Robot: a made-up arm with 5 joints.
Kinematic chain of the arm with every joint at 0, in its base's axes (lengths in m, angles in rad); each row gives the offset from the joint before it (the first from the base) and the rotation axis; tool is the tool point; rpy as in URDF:
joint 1: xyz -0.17 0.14 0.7 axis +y
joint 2: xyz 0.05 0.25 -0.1 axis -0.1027 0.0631 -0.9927
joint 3: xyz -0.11 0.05 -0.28 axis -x
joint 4: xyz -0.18 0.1 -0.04 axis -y
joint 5: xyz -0.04 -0.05 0 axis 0.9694 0.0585 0.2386
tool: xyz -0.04 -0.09 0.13 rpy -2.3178 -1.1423 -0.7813
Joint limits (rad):
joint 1: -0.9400..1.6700
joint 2: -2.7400..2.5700
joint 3: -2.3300..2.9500
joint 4: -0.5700..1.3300
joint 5: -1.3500..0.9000
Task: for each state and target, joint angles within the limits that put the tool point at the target. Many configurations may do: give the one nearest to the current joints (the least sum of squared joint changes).
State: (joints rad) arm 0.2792 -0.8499 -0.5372 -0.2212 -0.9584
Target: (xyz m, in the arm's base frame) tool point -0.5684 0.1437 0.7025
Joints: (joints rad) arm 0.8103 -0.9601 -0.4673 0.1826 -0.9865
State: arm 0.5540 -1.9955 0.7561 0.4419 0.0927
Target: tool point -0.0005 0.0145 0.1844
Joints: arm 0.0171 -2.0644 0.7644 0.9388 -0.5205
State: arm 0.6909 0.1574 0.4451 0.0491 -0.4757
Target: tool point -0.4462 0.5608 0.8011
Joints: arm 1.2324 0.4276 -0.3113 -0.5700 -0.6471
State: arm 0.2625 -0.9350 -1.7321 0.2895 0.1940
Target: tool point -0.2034 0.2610 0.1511
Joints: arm -0.4528 -0.4456 -1.7319 -0.0101 0.3218
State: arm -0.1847 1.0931 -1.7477 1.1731 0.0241
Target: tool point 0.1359 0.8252 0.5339
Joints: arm -0.5439 1.7044 -1.9779 1.3300 -0.8272
